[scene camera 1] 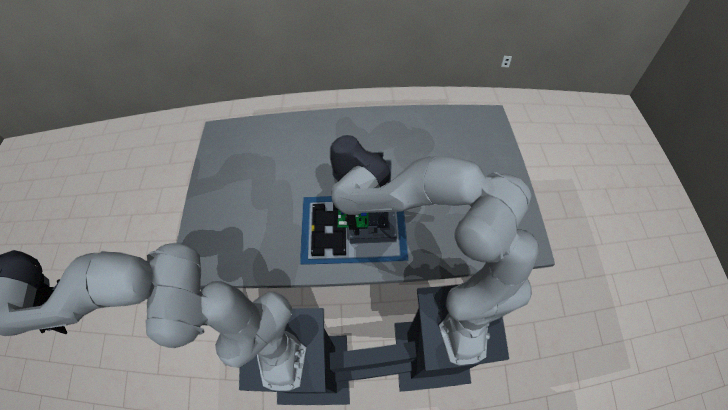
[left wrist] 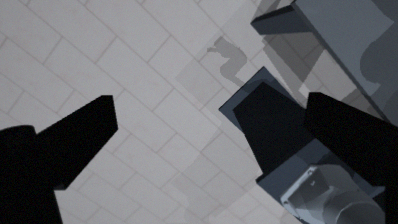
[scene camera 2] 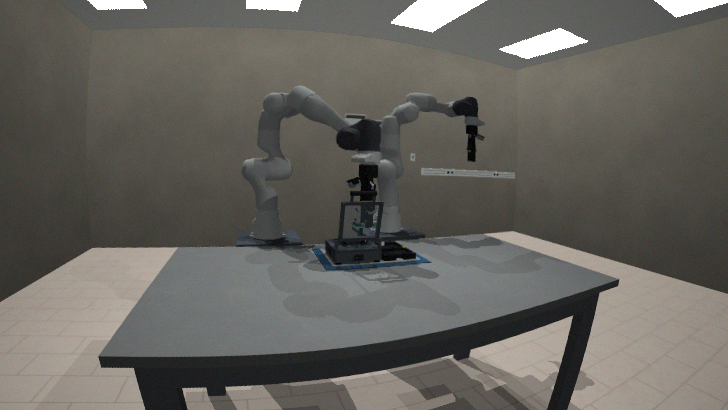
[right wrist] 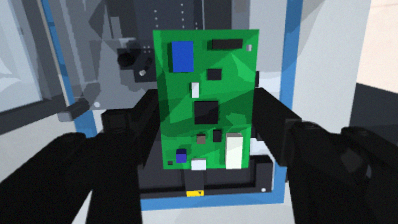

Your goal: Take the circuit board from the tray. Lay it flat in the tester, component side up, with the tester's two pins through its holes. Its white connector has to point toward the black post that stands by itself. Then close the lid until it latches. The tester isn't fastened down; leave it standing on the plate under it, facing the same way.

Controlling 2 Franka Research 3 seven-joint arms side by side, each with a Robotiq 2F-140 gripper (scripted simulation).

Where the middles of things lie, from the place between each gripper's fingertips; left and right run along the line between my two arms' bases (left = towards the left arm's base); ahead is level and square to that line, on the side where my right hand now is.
Scene:
Now: the green circuit board (right wrist: 205,78) 2 cm below my right hand. The rest, counted from my right hand: black tray (scene camera 1: 320,218): 3 cm ahead, 10 cm to the left, 13 cm below.
Now: left hand 41 cm short of the black tray, 78 cm to the left of it and 39 cm above it. From my left hand the other things lie so: green circuit board 38 cm ahead, 87 cm to the right, 29 cm below.

